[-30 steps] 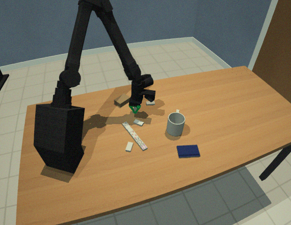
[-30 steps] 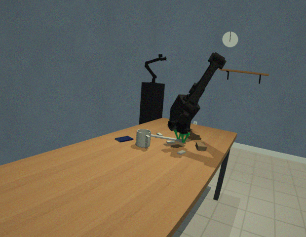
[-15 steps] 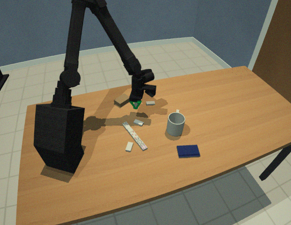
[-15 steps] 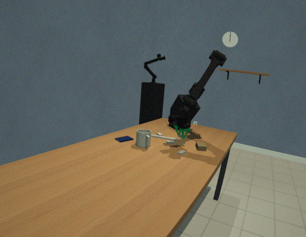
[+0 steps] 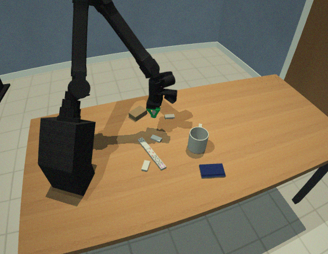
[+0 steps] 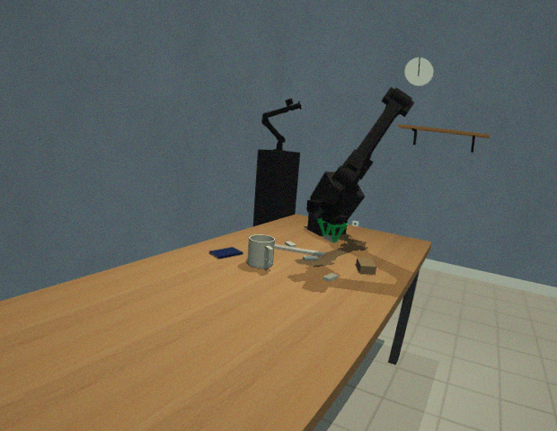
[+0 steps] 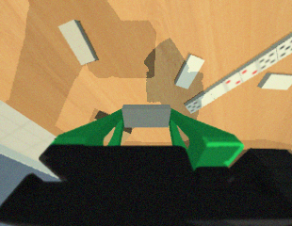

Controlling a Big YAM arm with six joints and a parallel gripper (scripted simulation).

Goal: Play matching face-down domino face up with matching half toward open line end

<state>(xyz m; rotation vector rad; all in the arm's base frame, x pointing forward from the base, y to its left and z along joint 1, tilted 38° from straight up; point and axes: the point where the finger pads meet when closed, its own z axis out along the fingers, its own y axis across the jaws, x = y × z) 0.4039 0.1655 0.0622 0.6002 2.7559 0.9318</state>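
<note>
Now: the grey tile 10 cm ahead of my hand, 8 cm to the left of it and 10 cm below it. The rest, counted from my hand: brown block (8 cm behind, 13 cm to the left, 9 cm below).
</note>
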